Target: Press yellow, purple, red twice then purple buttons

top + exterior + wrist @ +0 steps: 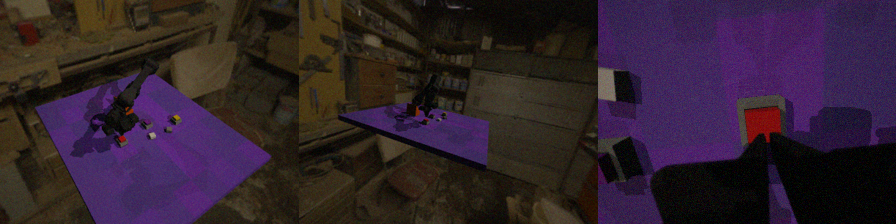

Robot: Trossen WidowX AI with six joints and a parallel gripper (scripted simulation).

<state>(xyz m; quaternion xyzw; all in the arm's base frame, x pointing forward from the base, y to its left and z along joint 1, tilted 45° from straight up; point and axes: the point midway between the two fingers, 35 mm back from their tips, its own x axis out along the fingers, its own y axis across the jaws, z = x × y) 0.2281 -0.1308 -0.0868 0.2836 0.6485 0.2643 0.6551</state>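
Now: gripper tip 3 cm above the red button. The rest, counted from my gripper tip: grey block (27 cm to the left, 8 cm ahead, 5 cm below); then white block (16 cm to the left, 6 cm ahead, 5 cm below); then purple button (19 cm to the left, 3 cm below, 3 cm behind).
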